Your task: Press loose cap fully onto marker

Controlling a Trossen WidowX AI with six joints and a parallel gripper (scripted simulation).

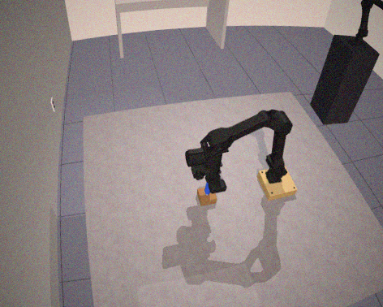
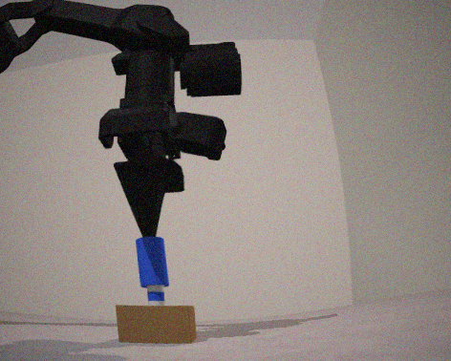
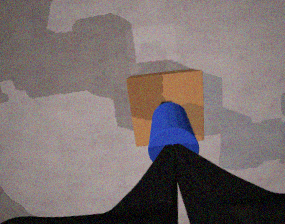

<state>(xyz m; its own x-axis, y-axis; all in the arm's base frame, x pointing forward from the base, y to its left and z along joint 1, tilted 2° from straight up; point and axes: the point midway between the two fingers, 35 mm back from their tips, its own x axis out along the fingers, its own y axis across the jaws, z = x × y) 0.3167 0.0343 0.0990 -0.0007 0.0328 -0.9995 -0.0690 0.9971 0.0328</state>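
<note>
Now: the blue cap 2 cm below my gripper tip. Round my gripper tip: brown holder block: 9 cm below.
</note>
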